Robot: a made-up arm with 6 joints. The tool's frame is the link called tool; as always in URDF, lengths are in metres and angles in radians.
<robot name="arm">
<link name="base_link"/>
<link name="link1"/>
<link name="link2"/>
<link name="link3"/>
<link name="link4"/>
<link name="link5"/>
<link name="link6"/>
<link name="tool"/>
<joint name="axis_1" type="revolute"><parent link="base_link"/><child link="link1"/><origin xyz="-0.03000 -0.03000 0.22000"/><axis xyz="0 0 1"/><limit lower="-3.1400" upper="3.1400"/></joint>
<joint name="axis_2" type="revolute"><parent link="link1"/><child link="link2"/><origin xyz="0.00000 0.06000 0.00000"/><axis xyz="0 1 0"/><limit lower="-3.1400" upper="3.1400"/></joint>
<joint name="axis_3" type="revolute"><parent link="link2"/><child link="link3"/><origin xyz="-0.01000 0.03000 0.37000"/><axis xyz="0 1 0"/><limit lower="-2.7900" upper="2.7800"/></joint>
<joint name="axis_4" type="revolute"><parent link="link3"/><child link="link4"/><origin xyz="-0.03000 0.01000 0.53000"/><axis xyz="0 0 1"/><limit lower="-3.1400" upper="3.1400"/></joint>
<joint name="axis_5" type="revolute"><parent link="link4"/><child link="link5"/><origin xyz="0.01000 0.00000 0.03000"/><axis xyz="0 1 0"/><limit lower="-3.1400" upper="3.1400"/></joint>
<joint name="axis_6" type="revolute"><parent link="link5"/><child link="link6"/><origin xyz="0.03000 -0.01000 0.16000"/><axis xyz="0 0 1"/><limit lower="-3.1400" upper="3.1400"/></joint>
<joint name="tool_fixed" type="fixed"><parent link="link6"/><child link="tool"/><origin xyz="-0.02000 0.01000 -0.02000" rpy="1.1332 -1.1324 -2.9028"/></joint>
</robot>
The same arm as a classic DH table. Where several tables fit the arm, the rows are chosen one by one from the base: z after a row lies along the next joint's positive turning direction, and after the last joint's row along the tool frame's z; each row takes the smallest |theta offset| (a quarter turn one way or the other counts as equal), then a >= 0, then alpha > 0; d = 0 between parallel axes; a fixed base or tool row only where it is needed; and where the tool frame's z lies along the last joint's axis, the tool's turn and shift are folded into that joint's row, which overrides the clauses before.
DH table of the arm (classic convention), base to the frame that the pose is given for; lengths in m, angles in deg. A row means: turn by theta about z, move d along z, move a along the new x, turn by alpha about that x. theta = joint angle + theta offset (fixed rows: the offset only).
base (fixed): d 0; theta offset 45; a -0.0424; alpha 0
axis_1: d 0.22; theta offset -45; a 0; alpha -90
axis_2: d 0; theta offset 88.45; a -0.3701; alpha 0
axis_3: d 0.1; theta offset -88.45; a -0.03; alpha 90
axis_4: d 0.56; theta offset 0; a 0.01; alpha -90
axis_5: d -0.01; theta offset 0; a 0.03; alpha 90
axis_6: d 0.1388; theta offset -9.28; a -0.0214; alpha -79.64
tool (fixed): d 0.0068; theta offset -113.01; a 0; alpha 0
Joint limits (deg, base to tool): -179.91..179.91 -179.91..179.91 -159.86..159.28 -179.91..179.91 -179.91..179.91 -179.91..179.91

